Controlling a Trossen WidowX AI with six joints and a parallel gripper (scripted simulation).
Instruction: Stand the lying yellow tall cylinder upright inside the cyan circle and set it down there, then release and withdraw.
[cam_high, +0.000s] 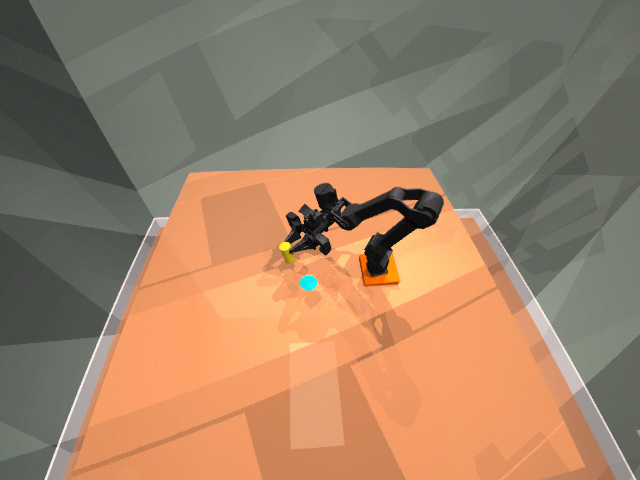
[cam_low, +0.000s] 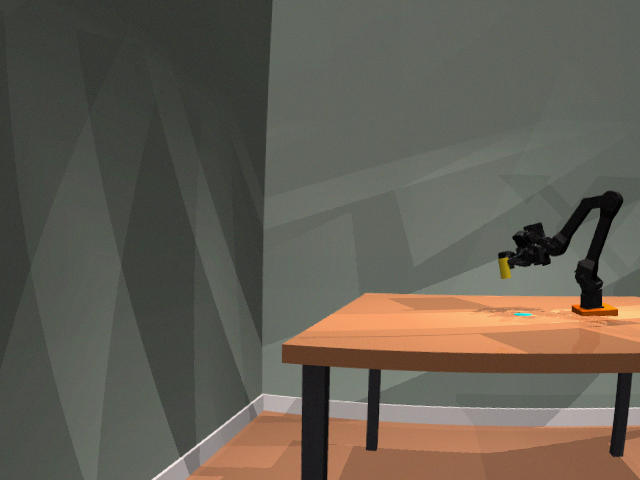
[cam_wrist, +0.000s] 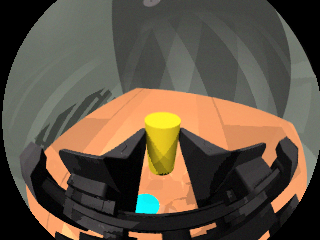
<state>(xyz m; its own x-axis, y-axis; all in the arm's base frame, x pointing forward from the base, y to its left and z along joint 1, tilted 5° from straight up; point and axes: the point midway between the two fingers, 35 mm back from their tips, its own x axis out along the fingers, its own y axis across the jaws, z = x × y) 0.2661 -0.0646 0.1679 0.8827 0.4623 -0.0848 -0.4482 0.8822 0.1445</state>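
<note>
My gripper tip is now 170 mm above the cyan circle, 60 mm past it and 30 mm to the right of it. The rest, counted from my gripper tip: yellow tall cylinder (20 mm below).
</note>
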